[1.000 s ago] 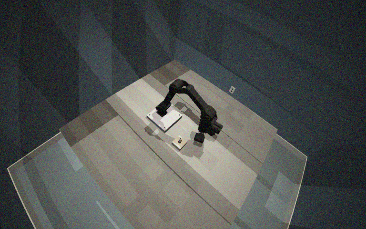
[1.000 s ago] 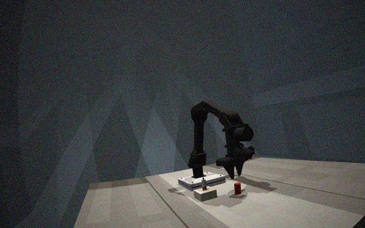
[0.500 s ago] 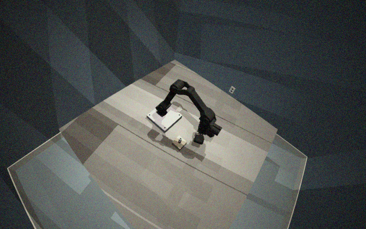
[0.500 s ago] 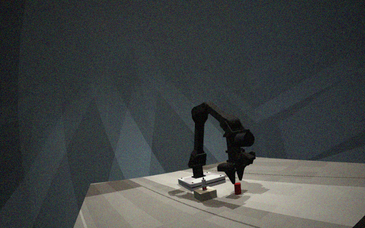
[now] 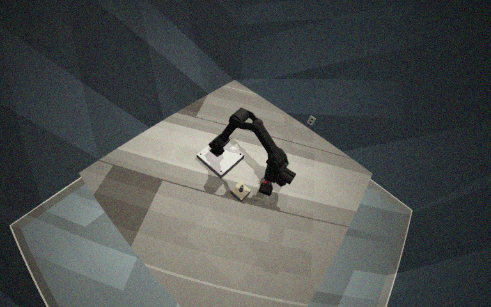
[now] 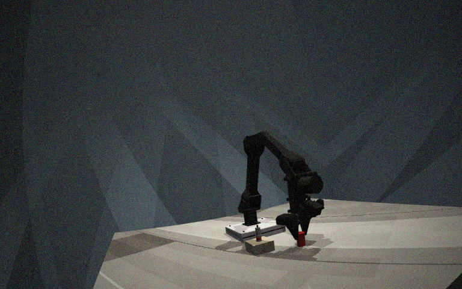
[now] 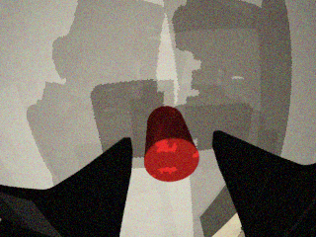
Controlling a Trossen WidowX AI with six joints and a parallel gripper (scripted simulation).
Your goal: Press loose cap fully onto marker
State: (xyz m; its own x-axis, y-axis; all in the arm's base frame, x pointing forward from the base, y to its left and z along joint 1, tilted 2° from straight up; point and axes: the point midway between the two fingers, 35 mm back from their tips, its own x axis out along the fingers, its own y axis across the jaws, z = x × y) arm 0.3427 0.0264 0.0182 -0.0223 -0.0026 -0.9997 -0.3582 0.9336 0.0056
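The red cap is 1 cm below my gripper tip. Also, from my gripper tip: holder block (12 cm to the right, 8 cm behind, 1 cm below).
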